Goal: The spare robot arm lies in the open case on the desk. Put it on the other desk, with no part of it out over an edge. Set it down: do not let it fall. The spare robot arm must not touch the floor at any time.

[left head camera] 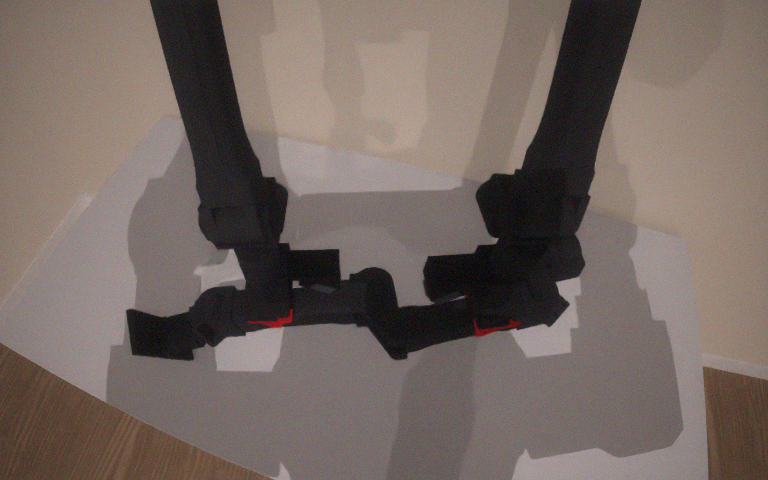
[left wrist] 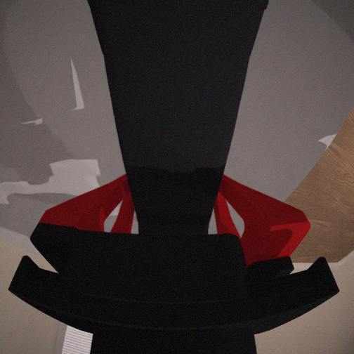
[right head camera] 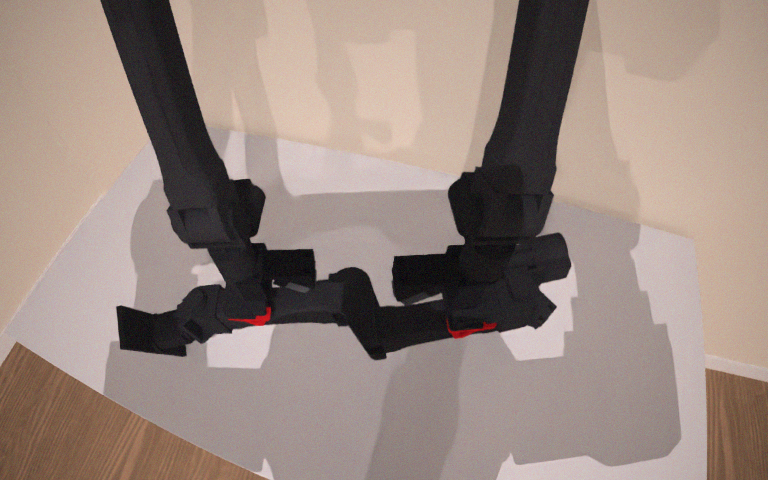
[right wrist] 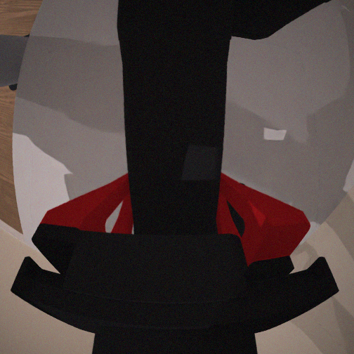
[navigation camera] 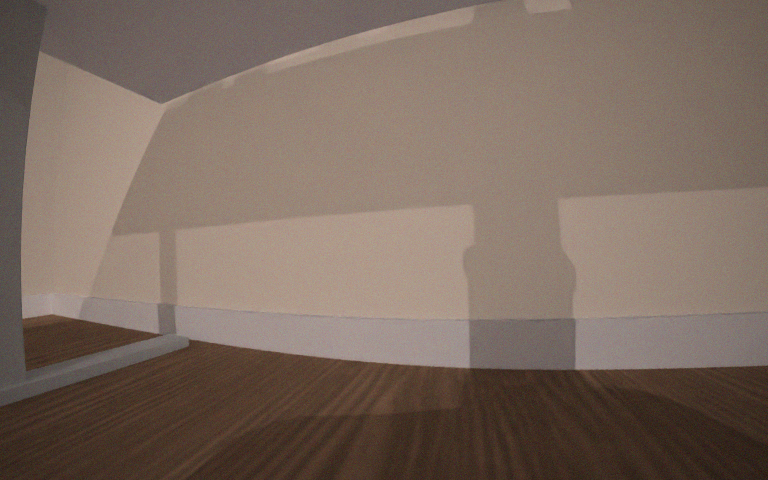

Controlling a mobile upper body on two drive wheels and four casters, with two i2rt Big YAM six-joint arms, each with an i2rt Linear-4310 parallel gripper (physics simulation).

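Frame: origin at the left arm's base, x back, y left, z down, level; millimetres.
Seen in the pictures: left gripper, between the fingertips: (left head camera: 277,310) (right head camera: 261,308); right gripper, between the fingertips: (left head camera: 475,318) (right head camera: 454,320).
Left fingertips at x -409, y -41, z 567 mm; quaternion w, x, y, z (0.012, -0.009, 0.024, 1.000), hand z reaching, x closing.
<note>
A point is followed by its place in that frame.
The black spare robot arm (left head camera: 331,302) (right head camera: 311,302) (left wrist: 175,100) (right wrist: 172,100) lies crosswise under both grippers, above a white desk (left head camera: 594,396) {x -247, y -616, z 690 mm} (right head camera: 594,396) {x -256, y -635, z 690 mm}. Its flat plate end is at the left of both head views; its middle has a raised bend. My left gripper (left head camera: 270,319) {x -409, y -41, z 567 mm} (right head camera: 249,318) {x -409, y -41, z 567 mm} (left wrist: 174,178) is shut on its left part. My right gripper (left head camera: 489,325) {x -365, y -354, z 531 mm} (right head camera: 470,327) {x -365, y -354, z 531 mm} (right wrist: 174,177) is shut on its right part. In the head views the spare arm's outline lies within the desk's edges. Whether it touches the desk I cannot tell. The open case does not show.
A beige wall (left head camera: 396,67) {x -898, y -268, z 437 mm} (right head camera: 396,67) {x -892, y -288, z 434 mm} (navigation camera: 339,169) {x -937, y -156, z 1009 mm} stands behind the desk. Wooden floor (left head camera: 67,418) {x -350, y 962, z 1410 mm} (right head camera: 67,418) {x -318, y 1022, z 1410 mm} (navigation camera: 339,418) {x -705, y -167, z 1410 mm} shows past the near left edge and at the right. In the navigation view, a grey desk leg (navigation camera: 11,198) {x -718, y 377, z 1079 mm} with a foot bar (navigation camera: 101,365) {x -829, y 321, z 1392 mm} stands at the left.
</note>
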